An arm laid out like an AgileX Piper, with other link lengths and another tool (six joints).
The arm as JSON. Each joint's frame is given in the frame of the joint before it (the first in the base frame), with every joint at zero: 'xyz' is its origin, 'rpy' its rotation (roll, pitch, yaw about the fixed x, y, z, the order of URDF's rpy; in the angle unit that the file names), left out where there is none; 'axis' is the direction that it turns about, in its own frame. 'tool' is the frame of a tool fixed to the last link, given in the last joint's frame.
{
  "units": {
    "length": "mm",
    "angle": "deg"
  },
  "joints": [
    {
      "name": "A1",
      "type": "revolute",
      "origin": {
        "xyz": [
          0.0,
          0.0,
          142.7
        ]
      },
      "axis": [
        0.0,
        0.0,
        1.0
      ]
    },
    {
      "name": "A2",
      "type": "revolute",
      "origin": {
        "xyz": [
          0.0,
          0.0,
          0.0
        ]
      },
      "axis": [
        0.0,
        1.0,
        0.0
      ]
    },
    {
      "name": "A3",
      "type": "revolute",
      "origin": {
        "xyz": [
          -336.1,
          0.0,
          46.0
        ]
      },
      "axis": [
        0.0,
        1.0,
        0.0
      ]
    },
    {
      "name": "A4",
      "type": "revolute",
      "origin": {
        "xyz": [
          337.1,
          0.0,
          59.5
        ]
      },
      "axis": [
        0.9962,
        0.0,
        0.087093
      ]
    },
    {
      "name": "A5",
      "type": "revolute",
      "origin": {
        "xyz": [
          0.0,
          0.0,
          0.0
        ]
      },
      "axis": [
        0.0,
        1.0,
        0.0
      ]
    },
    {
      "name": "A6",
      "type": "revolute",
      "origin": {
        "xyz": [
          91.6,
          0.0,
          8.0
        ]
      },
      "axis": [
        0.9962,
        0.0,
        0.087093
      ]
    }
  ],
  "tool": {
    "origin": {
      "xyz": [
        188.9,
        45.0,
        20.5
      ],
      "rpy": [
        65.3,
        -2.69,
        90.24
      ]
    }
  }
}
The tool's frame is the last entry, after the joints.
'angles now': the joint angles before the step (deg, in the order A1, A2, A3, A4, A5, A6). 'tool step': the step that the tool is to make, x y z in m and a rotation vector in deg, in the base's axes. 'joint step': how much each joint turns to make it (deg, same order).
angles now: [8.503, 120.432, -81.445, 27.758, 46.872, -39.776]
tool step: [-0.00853, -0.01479, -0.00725, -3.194, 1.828, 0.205]
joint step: [-0.096, -0.096, 0.000, -4.620, 1.558, 3.047]
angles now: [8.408, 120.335, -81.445, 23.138, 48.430, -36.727]
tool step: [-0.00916, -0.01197, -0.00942, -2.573, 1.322, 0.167]
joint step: [0.000, -0.123, 0.915, -3.298, 0.395, 1.907]
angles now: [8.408, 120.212, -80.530, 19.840, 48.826, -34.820]
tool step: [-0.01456, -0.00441, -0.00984, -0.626, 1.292, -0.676]
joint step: [-0.001, -0.745, 2.918, -0.385, -1.025, 0.647]
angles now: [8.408, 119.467, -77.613, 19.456, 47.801, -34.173]
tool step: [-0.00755, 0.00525, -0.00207, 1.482, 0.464, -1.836]
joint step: [0.000, -0.861, 2.474, 2.336, -1.464, 0.001]
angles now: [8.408, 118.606, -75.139, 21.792, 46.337, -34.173]
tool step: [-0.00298, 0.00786, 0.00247, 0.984, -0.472, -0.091]
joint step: [0.496, -0.694, 1.116, 1.551, -0.917, -0.689]
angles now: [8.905, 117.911, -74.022, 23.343, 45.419, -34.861]
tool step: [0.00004, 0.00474, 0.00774, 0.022, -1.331, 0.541]
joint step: [0.627, -1.255, 0.612, 0.000, -0.694, -0.136]
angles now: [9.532, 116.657, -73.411, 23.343, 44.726, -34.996]
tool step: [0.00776, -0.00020, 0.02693, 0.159, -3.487, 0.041]
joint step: [0.045, -3.375, 0.506, -0.336, -0.649, 0.001]
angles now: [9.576, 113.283, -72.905, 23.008, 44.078, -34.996]
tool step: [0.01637, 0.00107, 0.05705, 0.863, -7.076, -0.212]
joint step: [0.000, -6.170, 0.021, -0.106, -1.032, -0.077]
